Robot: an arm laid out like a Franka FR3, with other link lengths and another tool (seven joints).
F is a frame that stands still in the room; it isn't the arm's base.
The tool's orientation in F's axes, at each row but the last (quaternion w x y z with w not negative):
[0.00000, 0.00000, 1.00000, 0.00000]
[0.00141, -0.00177, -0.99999, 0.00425]
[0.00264, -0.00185, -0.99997, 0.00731]
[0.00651, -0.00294, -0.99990, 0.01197]
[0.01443, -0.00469, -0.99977, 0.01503]
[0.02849, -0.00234, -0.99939, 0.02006]
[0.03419, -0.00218, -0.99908, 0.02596]
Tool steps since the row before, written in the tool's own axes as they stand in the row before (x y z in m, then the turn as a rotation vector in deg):
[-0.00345, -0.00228, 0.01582, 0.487, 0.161, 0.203]
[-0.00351, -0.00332, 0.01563, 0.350, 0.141, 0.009]
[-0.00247, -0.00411, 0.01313, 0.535, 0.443, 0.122]
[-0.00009, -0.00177, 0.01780, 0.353, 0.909, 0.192]
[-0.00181, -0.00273, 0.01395, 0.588, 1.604, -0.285]
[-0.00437, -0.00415, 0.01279, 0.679, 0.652, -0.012]
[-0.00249, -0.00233, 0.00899, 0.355, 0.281, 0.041]
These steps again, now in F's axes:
[0.00345, -0.00228, -0.01582, -0.487, 0.161, -0.203]
[0.00345, -0.00347, -0.01561, -0.350, 0.142, -0.009]
[0.00239, -0.00431, -0.01308, -0.534, 0.443, -0.126]
[-0.00015, -0.00220, -0.01775, -0.350, 0.906, -0.209]
[0.00138, -0.00316, -0.01391, -0.565, 1.618, 0.253]
[0.00362, -0.00468, -0.01284, -0.675, 0.656, 0.024]
[0.00186, -0.00281, -0.00901, -0.356, 0.281, -0.031]

